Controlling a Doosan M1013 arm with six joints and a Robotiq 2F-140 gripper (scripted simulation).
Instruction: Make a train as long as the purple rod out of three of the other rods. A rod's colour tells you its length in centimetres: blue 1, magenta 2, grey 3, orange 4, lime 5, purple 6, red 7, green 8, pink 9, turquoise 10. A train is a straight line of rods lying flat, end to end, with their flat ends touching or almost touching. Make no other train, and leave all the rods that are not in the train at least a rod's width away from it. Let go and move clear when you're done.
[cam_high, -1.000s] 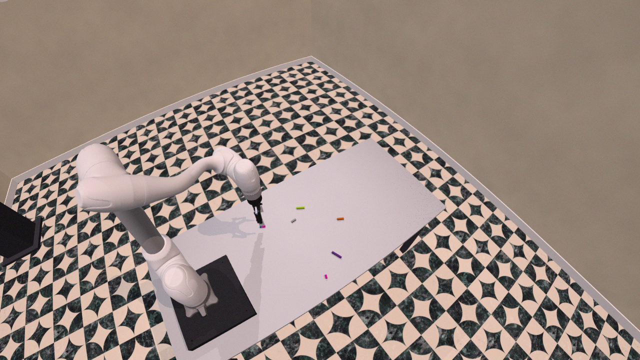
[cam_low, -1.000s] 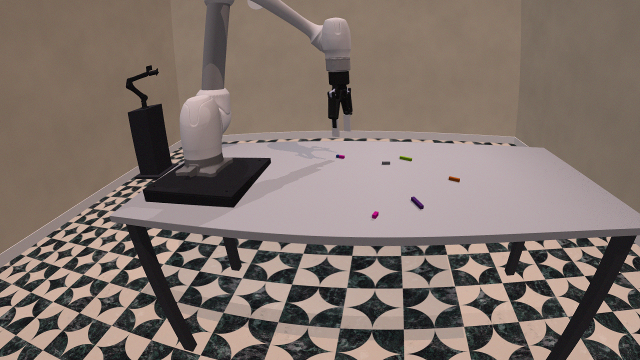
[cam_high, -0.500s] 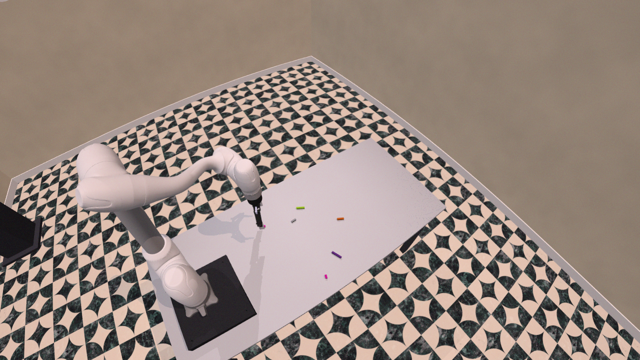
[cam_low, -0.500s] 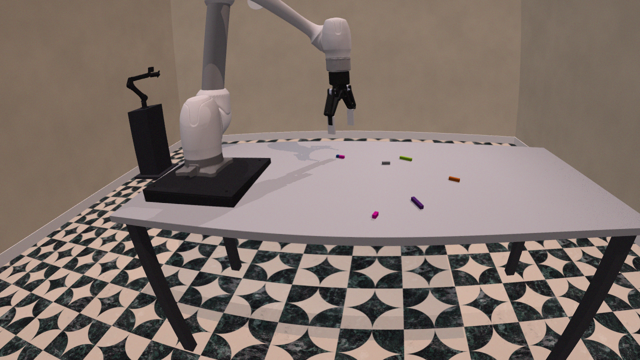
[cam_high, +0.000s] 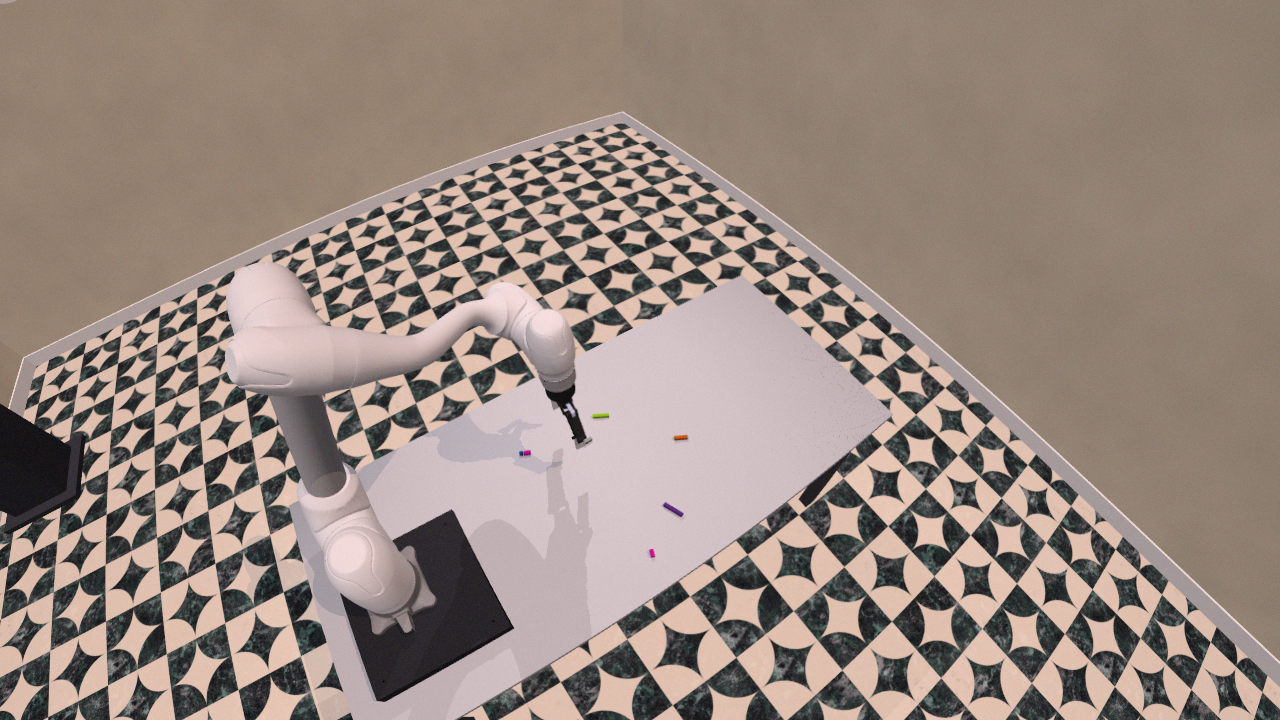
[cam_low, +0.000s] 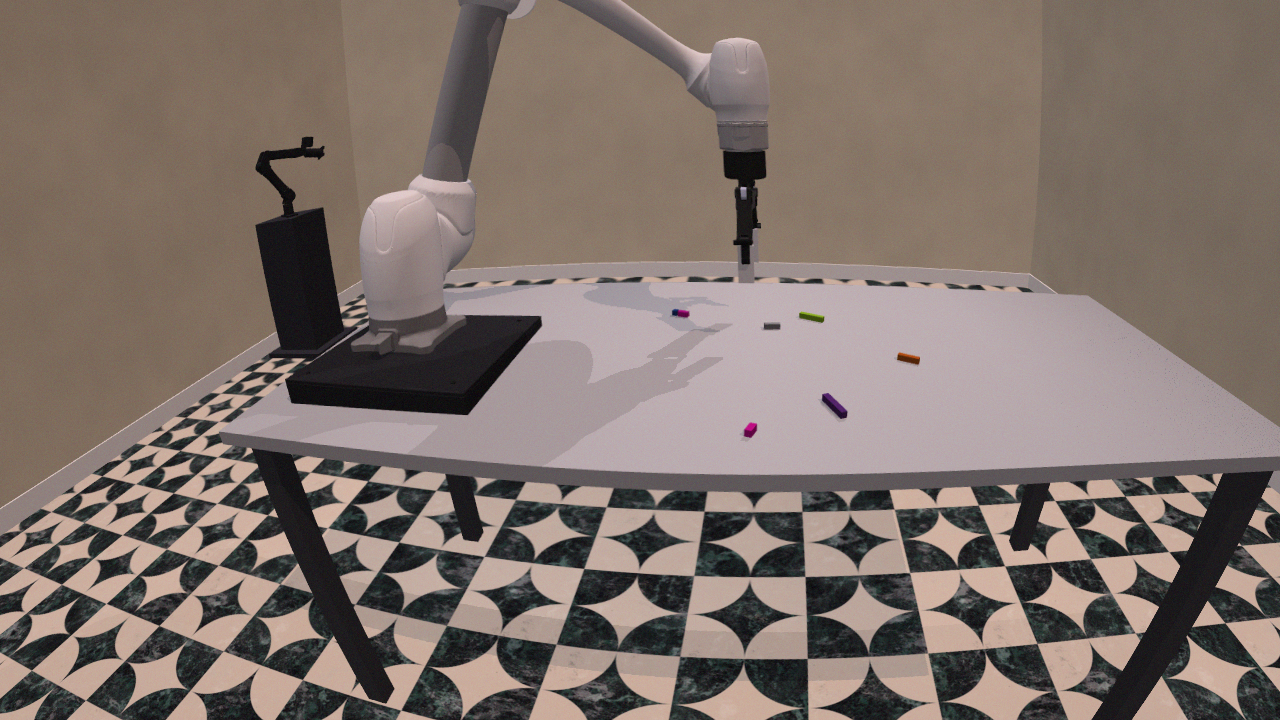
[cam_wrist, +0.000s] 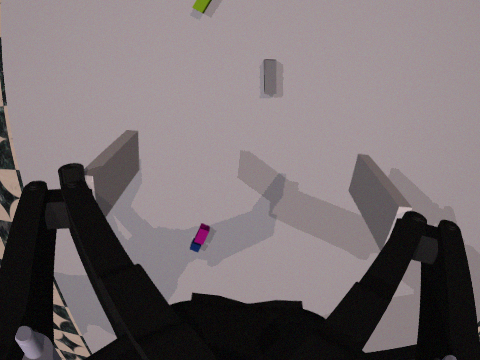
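My gripper is now 11 cm above the grey rod, 4 cm short of it and 2 cm to the left of it. Also, from my hand: lime rod 12 cm ahead, 11 cm below, 3 cm to the left; small blue rod 14 cm behind, 11 cm below, 5 cm to the left; orange rod 28 cm ahead, 16 cm to the right, 11 cm below.
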